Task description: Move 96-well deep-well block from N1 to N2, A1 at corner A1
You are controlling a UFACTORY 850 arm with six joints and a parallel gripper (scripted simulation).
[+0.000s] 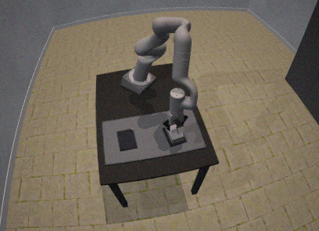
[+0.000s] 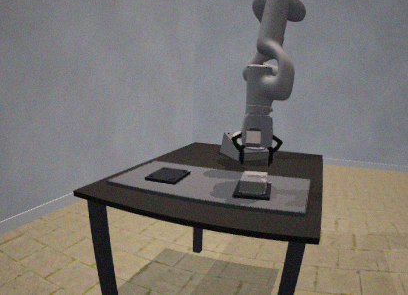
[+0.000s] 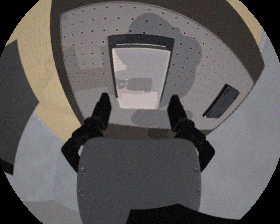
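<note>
Now: the deep-well block 7 cm below my hand. Round my hand: plate nest N1: 10 cm below; then plate nest N2: 2 cm behind, 33 cm to the right, 10 cm below.
</note>
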